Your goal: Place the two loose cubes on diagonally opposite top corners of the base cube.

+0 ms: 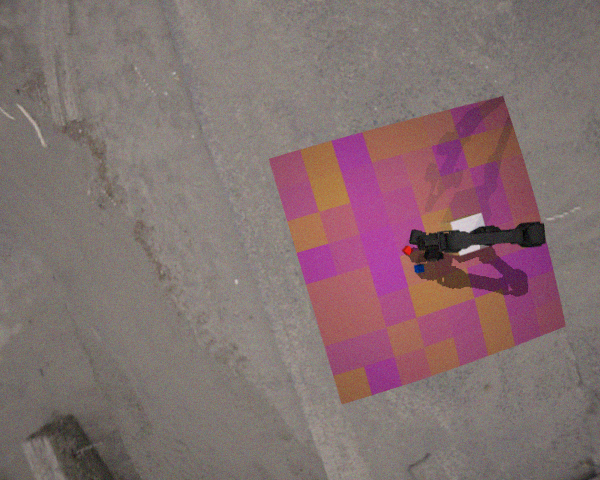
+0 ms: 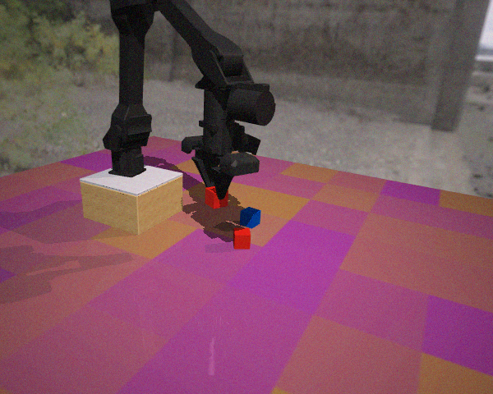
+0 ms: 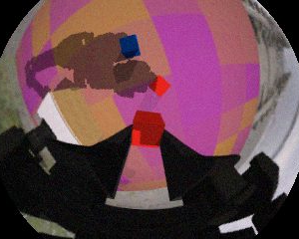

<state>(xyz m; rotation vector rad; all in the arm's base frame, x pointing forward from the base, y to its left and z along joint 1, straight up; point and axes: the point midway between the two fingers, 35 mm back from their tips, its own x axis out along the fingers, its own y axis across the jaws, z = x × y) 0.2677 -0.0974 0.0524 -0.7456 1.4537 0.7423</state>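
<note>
My gripper tip is 3 cm short of the blue cube, 14 cm to the right of it and 10 cm above it.
</note>
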